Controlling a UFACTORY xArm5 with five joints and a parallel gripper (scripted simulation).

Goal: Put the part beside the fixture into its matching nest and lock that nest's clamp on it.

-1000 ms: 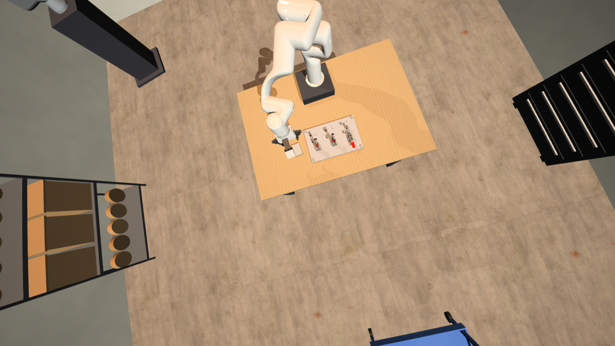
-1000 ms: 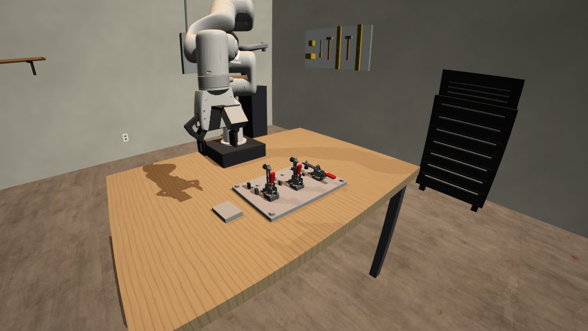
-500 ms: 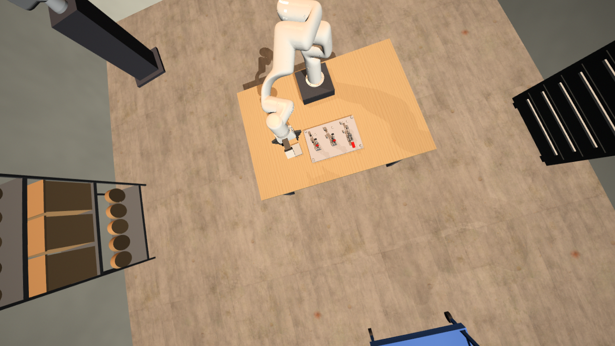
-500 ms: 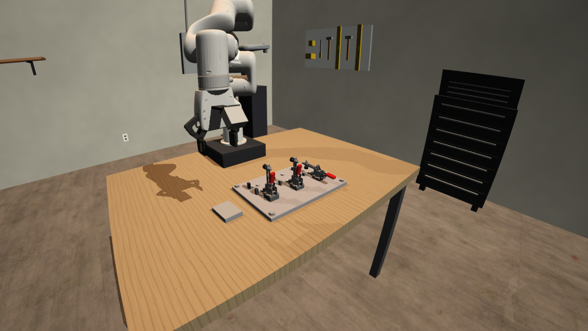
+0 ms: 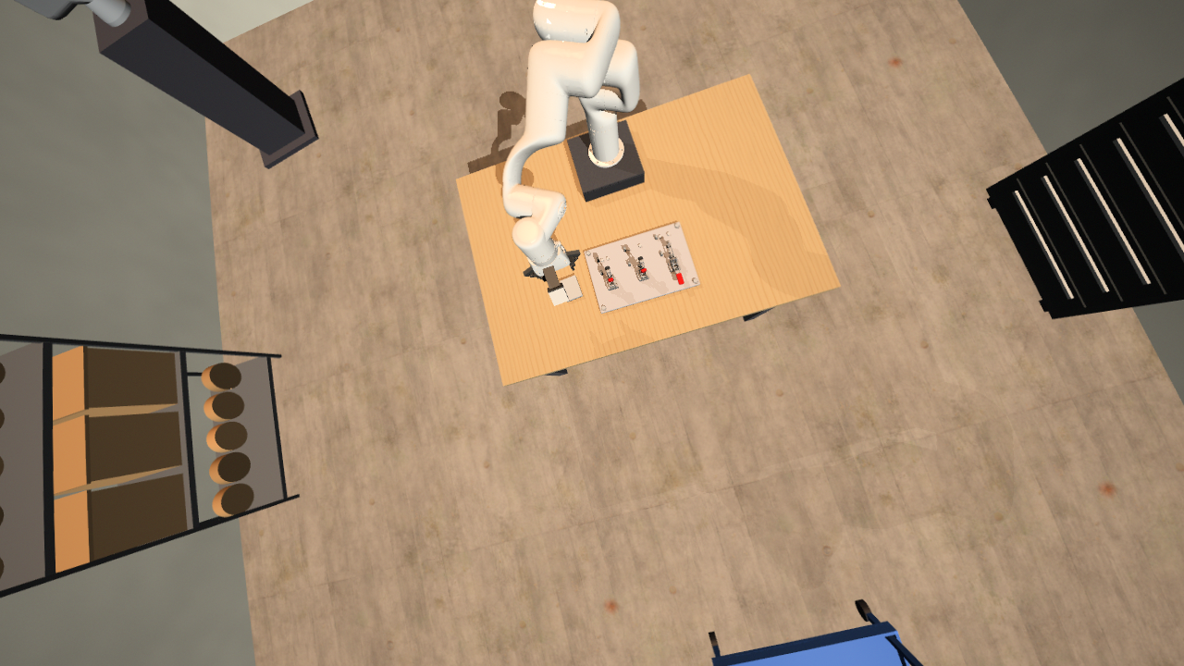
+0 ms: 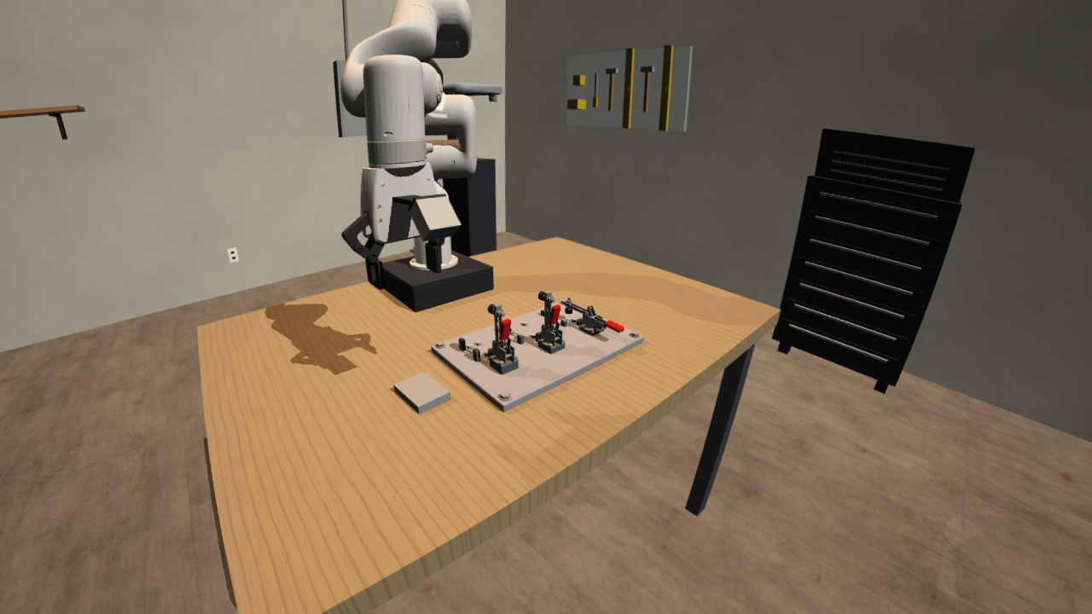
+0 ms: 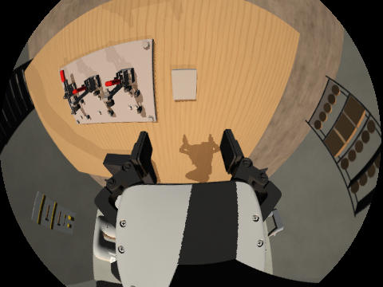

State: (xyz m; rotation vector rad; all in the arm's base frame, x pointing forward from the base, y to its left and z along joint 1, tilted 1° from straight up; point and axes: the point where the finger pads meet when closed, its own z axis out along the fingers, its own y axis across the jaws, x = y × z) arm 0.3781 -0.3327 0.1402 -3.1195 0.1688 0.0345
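Now: the flat part 210 mm below my hand. Round my hand: grey fixture plate (50 mm ahead, 250 mm to the left, 210 mm below).
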